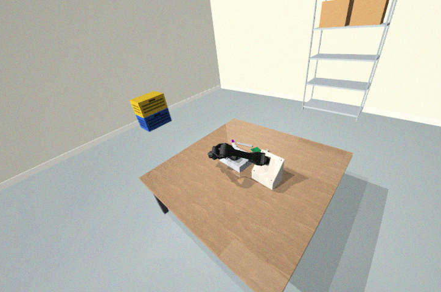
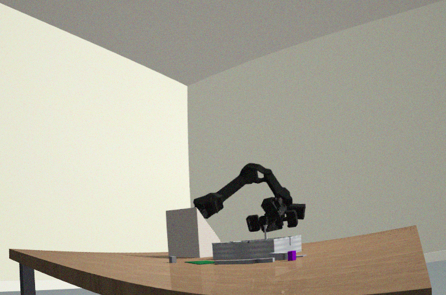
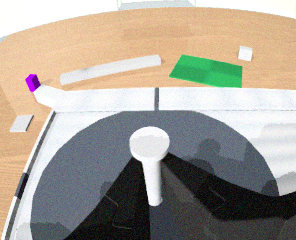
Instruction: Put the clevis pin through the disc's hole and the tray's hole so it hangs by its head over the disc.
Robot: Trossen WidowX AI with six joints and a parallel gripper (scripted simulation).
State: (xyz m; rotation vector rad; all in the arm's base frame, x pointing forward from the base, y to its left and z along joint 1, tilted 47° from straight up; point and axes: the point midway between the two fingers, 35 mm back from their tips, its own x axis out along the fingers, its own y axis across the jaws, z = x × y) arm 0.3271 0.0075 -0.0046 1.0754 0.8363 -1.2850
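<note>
Now: the aluminium disc 3 cm below my gripper tip. From my gripper tip the other things lie so: steel clevis pin (1 cm below); steel tray (3 cm behind, 5 cm below); flat grey piece (17 cm ahead, 13 cm to the right, 9 cm below).
</note>
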